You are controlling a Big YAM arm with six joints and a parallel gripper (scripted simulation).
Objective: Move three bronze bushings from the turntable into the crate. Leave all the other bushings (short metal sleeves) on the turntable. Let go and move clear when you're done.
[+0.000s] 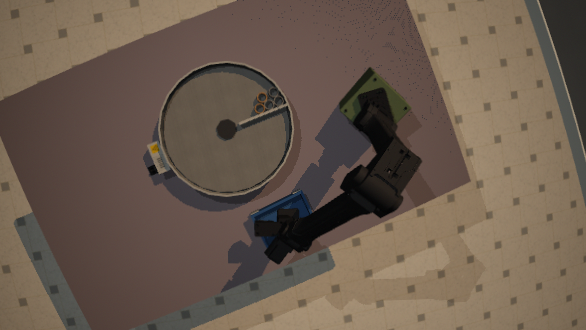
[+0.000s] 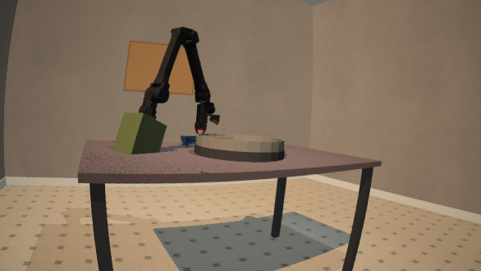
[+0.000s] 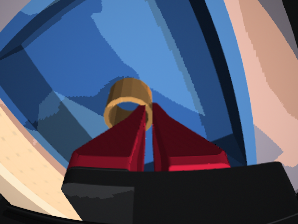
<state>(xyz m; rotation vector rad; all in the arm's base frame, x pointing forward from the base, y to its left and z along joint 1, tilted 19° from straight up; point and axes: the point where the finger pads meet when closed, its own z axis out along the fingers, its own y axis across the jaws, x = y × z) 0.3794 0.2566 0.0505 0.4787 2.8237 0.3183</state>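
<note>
My hand is 10 mm to the right of the blue crate and 20 mm above it. Round my hand: turntable (90 mm ahead, 340 mm to the right, 10 mm above).
</note>
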